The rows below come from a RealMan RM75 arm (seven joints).
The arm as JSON. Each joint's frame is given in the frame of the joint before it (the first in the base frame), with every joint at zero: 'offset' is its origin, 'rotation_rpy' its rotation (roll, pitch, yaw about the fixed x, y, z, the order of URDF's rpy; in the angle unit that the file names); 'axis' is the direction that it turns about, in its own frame. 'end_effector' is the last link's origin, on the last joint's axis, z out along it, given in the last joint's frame.
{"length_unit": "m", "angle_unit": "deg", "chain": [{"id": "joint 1", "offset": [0.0, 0.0, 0.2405], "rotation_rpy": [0.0, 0.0, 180.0], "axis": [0.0, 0.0, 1.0]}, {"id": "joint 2", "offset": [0.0, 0.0, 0.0], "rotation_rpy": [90.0, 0.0, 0.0], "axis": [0.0, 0.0, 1.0]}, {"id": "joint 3", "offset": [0.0, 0.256, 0.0], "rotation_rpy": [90.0, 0.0, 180.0], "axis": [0.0, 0.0, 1.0]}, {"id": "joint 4", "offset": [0.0, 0.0, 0.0], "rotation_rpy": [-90.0, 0.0, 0.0], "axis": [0.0, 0.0, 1.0]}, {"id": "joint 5", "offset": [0.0, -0.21, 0.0], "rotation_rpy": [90.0, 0.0, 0.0], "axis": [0.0, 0.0, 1.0]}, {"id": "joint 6", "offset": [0.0, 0.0, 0.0], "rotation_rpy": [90.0, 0.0, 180.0], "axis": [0.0, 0.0, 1.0]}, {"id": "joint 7", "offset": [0.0, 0.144, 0.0], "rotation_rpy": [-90.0, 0.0, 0.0], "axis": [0.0, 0.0, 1.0]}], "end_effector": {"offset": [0.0, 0.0, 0.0], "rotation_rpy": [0.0, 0.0, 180.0]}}
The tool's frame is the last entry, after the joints.
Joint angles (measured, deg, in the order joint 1, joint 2, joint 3, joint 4, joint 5, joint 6, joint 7), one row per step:
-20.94, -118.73, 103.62, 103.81, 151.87, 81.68, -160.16
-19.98, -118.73, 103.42, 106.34, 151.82, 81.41, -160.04
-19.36, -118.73, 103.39, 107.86, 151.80, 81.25, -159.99
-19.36, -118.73, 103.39, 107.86, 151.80, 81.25, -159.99
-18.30, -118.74, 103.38, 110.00, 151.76, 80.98, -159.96
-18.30, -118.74, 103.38, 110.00, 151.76, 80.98, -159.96
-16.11, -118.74, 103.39, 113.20, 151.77, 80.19, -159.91
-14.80, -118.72, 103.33, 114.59, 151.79, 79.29, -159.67
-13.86, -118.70, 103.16, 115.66, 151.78, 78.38, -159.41
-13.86, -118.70, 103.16, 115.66, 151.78, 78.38, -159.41
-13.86, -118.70, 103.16, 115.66, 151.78, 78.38, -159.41
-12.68, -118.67, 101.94, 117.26, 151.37, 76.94, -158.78
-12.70, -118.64, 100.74, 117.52, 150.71, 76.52, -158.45
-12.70, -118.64, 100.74, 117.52, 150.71, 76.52, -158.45
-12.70, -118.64, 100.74, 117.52, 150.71, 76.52, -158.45
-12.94, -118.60, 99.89, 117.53, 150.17, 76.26, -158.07
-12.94, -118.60, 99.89, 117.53, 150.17, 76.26, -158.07
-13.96, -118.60, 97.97, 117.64, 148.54, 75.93, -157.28
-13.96, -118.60, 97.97, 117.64, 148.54, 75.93, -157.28
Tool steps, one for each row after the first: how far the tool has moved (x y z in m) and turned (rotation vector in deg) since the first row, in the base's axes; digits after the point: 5 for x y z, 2 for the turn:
0.00589, -0.00221, 0.00556, 1.16, -1.18, -1.34
0.00926, -0.00397, 0.00869, 1.81, -1.85, -2.12
0.00926, -0.00397, 0.00869, 1.81, -1.85, -2.12
0.01322, -0.00699, 0.01306, 2.74, -2.82, -3.04
0.01322, -0.00699, 0.01306, 2.74, -2.82, -3.04
0.01671, -0.01219, 0.02001, 4.46, -4.38, -4.03
0.01733, -0.01406, 0.02370, 5.60, -5.24, -4.55
0.01841, -0.01476, 0.02719, 6.69, -6.00, -5.13
0.01841, -0.01476, 0.02719, 6.69, -6.00, -5.13
0.01841, -0.01476, 0.02719, 6.69, -6.00, -5.13
0.02041, -0.01343, 0.03585, 8.95, -7.47, -6.04
0.02135, -0.01083, 0.04065, 9.90, -8.25, -6.23
0.02135, -0.01083, 0.04065, 9.90, -8.25, -6.23
0.02135, -0.01083, 0.04065, 9.90, -8.25, -6.23
0.02241, -0.00858, 0.04364, 10.40, -8.71, -6.56
0.02241, -0.00858, 0.04364, 10.40, -8.71, -6.56
0.02815, -0.00390, 0.04976, 11.10, -10.14, -7.65
0.02815, -0.00390, 0.04976, 11.10, -10.14, -7.65

